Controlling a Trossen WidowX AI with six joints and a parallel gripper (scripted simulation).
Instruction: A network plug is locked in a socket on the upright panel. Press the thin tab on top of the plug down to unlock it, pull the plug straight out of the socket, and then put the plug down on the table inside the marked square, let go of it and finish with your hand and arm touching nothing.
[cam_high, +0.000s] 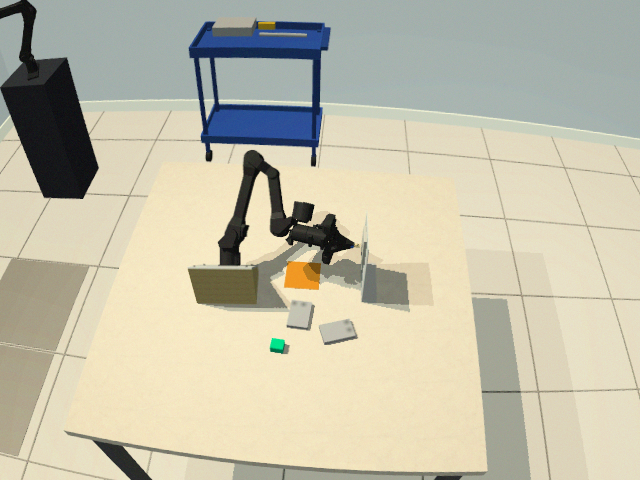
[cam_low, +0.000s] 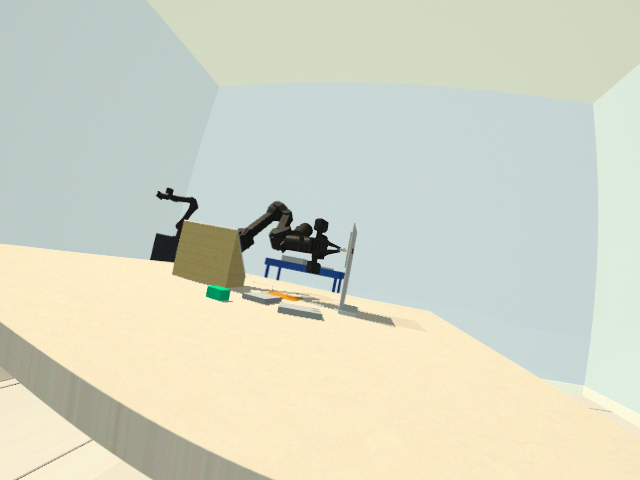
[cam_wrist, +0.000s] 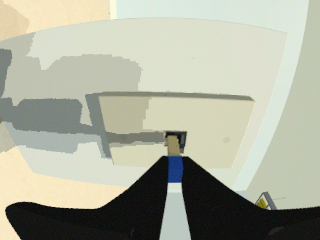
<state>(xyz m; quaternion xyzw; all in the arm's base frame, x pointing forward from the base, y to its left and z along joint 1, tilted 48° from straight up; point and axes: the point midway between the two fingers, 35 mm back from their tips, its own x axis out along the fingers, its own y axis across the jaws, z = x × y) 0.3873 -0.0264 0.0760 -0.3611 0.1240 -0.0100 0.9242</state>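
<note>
Now: gripper tip 17 cm past the orange marked square, 2 cm to the right of it and 19 cm above it. Also, from my gripper tip: green cube 23 cm behind, 29 cm to the right, 18 cm below; upright grey panel 5 cm ahead, 7 cm below; blue network plug 1 cm ahead.
</note>
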